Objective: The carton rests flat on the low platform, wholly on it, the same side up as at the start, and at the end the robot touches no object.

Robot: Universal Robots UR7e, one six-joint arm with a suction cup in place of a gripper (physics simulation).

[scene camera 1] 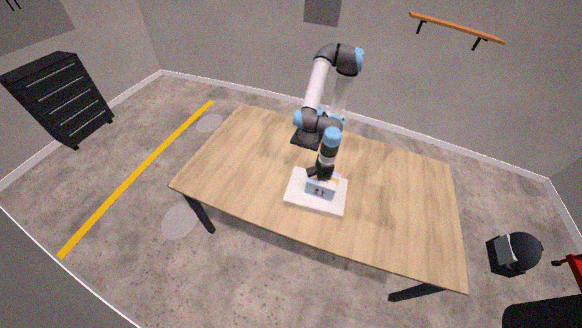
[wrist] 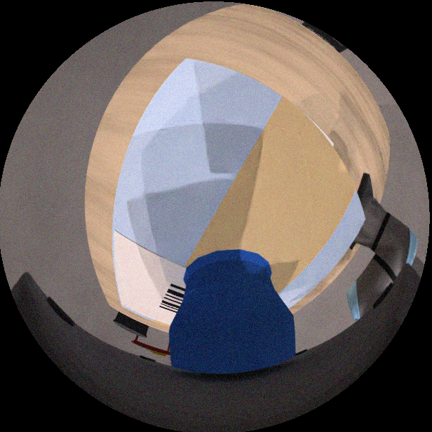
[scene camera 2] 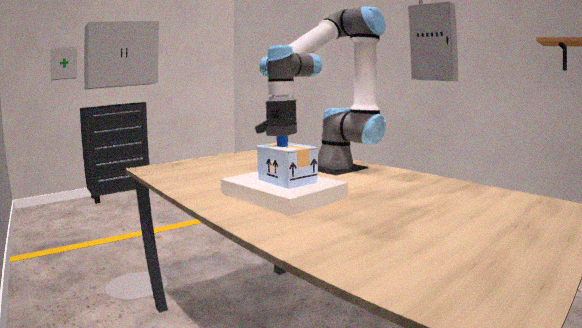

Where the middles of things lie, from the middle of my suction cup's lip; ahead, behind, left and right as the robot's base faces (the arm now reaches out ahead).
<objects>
I see my suction cup 60 mm above the carton (scene camera 2: 296, 165) and 10 mm to the right of it. From my suction cup the other things lie so: low platform (scene camera 2: 246, 187) (140 mm below).
</objects>
